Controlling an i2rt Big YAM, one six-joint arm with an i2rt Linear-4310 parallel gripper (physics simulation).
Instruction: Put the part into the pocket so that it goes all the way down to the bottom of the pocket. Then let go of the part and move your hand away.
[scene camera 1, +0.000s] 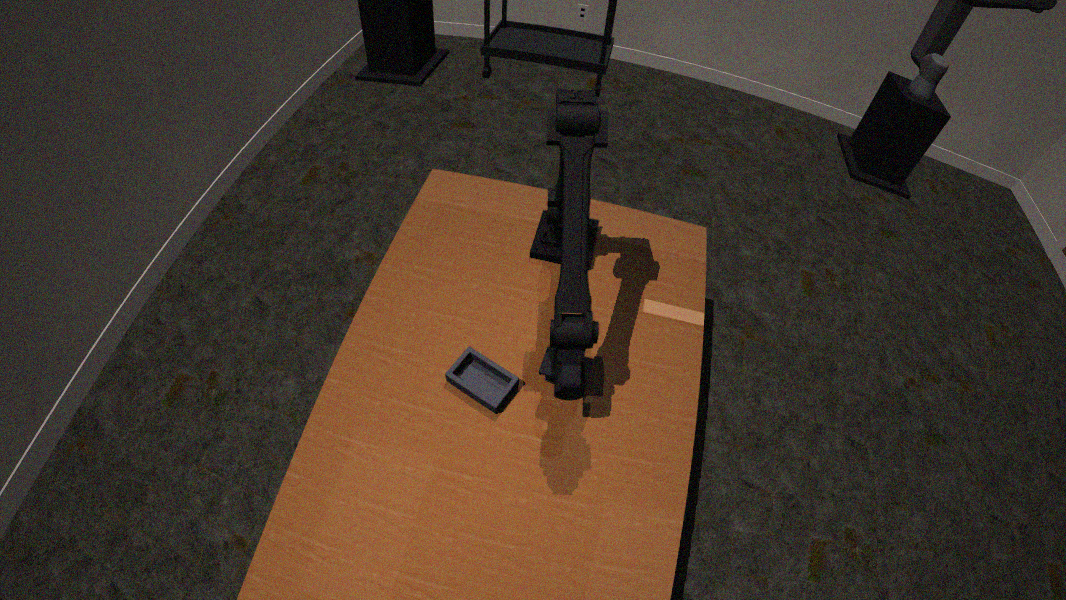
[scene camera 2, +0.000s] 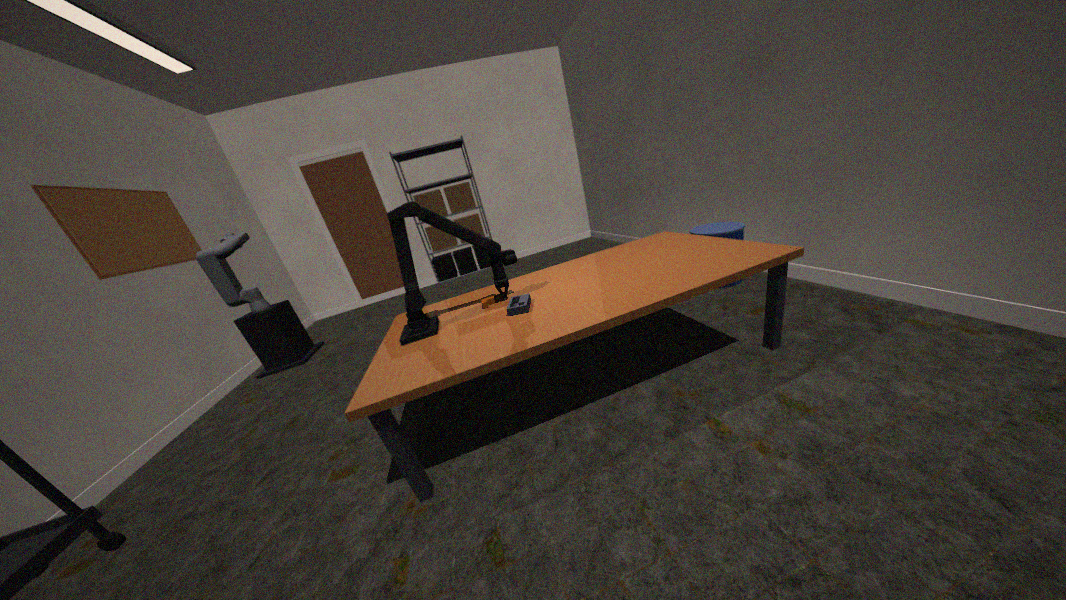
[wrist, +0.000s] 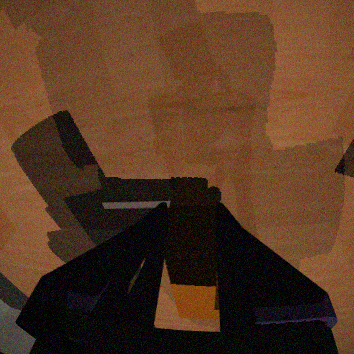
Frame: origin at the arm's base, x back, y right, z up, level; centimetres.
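Where they show: gripper, fingertip midpoint: (scene camera 2: 504, 296) (wrist: 191, 211); arm's base at its link origin: (scene camera 2: 420, 326).
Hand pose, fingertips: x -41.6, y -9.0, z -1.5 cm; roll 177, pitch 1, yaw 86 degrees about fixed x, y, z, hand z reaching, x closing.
Observation:
Things, the pixels of their top centre, and the offset from my fingertips. "spot": a spot on its surface instead. Level surfaces: height alone.
- grey rectangular block at its top centre: (scene camera 1: 481, 376) (scene camera 2: 518, 300) dx -4.2, dy +17.7, dz +2.3 cm
- part at its top centre: (wrist: 214, 292) (scene camera 2: 492, 298) dx +6.3, dy +1.2, dz +1.7 cm
- wooden table at its surface level: dz -1.3 cm
- dark corner at a spot on its surface: (wrist: 348, 161) spot: dx -1.9, dy +9.1, dz -1.3 cm
The pocket is a recess in a grey rectangular block (scene camera 1: 471, 393) (scene camera 2: 517, 311), lying on the table left of the arm's wrist in scene camera 1. Inside it, the pocket floor shows. My gripper (scene camera 2: 501, 297) (wrist: 191, 211) is low over the table beside the block, shut on the orange part. The part (scene camera 2: 488, 302) (wrist: 196, 302) is between the two dark fingers in the wrist view, with a dark shaded upper face and a bright orange face. The fingers stand apart on it. In scene camera 1 the wrist hides the fingertips and part. Whether the part touches the table is unclear.
The arm's base (scene camera 1: 546, 240) (scene camera 2: 419, 330) stands on the wooden table (scene camera 1: 417, 477) (scene camera 2: 634, 275) behind the gripper. The arm's dark shadows lie around the gripper. A dark corner (wrist: 348, 161) shows at the wrist view's right edge. A second robot (scene camera 1: 928, 78) (scene camera 2: 220, 275) stands away from the table.

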